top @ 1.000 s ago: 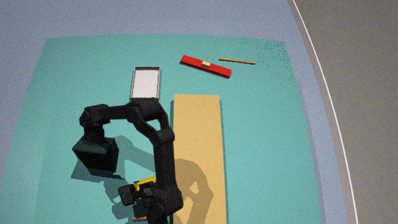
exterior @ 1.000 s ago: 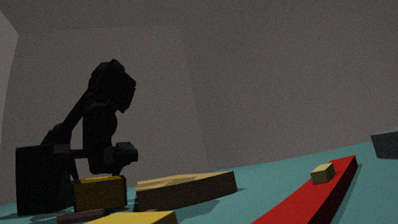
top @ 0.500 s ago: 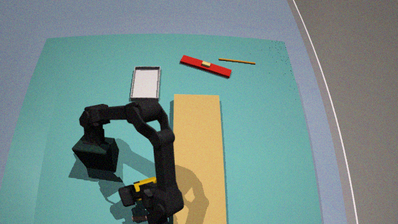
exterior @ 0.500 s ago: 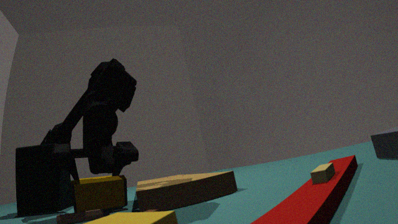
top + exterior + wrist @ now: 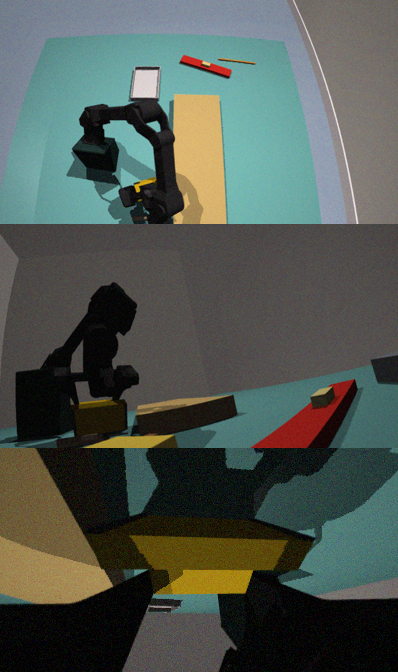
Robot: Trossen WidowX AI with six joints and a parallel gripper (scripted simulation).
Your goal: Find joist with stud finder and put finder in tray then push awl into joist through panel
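Right now the awl is 4 cm ahead of my gripper tip, 11 cm to the right of it and 5 cm below it. Round my gripper tip: stud finder: 1 cm behind, 1 cm to the right; square indicator: 3 cm behind; tray: 8 cm behind, 44 cm to the left, 4 cm below.
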